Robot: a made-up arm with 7 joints. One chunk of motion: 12 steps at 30 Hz.
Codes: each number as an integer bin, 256 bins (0 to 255) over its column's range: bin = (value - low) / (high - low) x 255, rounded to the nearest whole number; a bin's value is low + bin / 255 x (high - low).
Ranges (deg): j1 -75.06..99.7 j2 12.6..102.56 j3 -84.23..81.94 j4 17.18..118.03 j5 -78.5..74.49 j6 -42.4..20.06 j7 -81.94..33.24
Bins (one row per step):
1: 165 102 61 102 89 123 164
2: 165 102 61 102 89 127 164
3: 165 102 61 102 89 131 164
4: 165 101 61 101 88 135 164
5: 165 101 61 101 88 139 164
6: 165 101 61 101 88 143 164
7: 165 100 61 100 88 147 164
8: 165 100 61 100 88 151 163
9: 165 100 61 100 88 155 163
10: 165 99 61 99 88 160 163
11: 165 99 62 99 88 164 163
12: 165 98 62 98 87 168 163
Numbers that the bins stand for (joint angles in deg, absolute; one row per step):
1: 38.02 48.58 -44.48 57.52 -25.10 -12.27 -7.86
2: 38.02 48.58 -44.48 57.52 -25.10 -11.29 -7.86
3: 38.02 48.58 -44.48 57.52 -25.10 -10.31 -7.86
4: 38.02 48.23 -44.48 57.12 -25.70 -9.33 -7.86
5: 38.02 48.23 -44.48 57.12 -25.70 -8.35 -7.86
6: 38.02 48.23 -44.48 57.12 -25.70 -7.37 -7.86
7: 38.02 47.88 -44.48 56.73 -25.70 -6.39 -7.86
8: 38.02 47.88 -44.48 56.73 -25.70 -5.41 -8.32
9: 38.02 47.88 -44.48 56.73 -25.70 -4.43 -8.32
10: 38.02 47.53 -44.48 56.33 -25.70 -3.21 -8.32
11: 38.02 47.53 -43.83 56.33 -25.70 -2.23 -8.32
12: 38.02 47.17 -43.83 55.94 -26.30 -1.25 -8.32

